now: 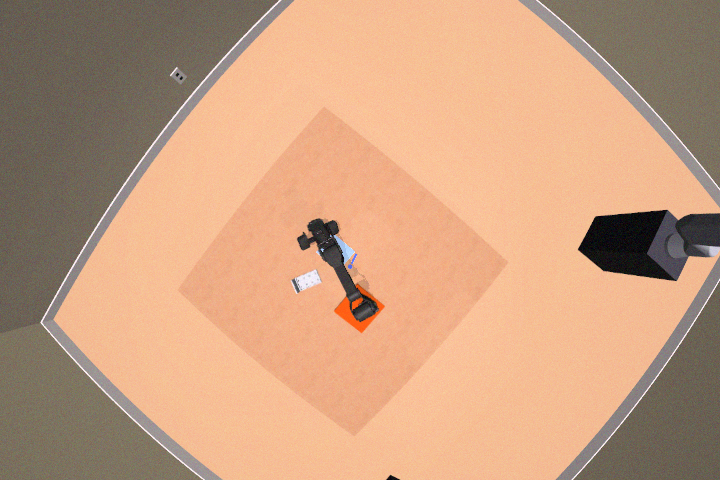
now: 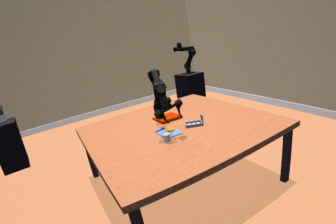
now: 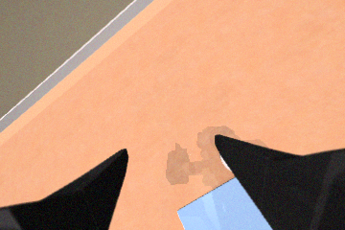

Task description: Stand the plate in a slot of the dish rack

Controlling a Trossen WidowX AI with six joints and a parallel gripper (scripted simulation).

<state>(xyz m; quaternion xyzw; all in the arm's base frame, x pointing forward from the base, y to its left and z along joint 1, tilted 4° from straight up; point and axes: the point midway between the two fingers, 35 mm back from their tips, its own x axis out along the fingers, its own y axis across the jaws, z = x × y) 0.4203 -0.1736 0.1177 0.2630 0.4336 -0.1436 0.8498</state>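
My gripper tip is 16 cm past the yellow plate, 6 cm to the right of it and 12 cm above it. Also, from my gripper tip: grey dish rack (11 cm behind, 24 cm to the left, 12 cm below); then white cup (5 cm behind, 4 cm to the right, 12 cm below); then light blue mat (15 cm behind, 4 cm to the left, 14 cm below).
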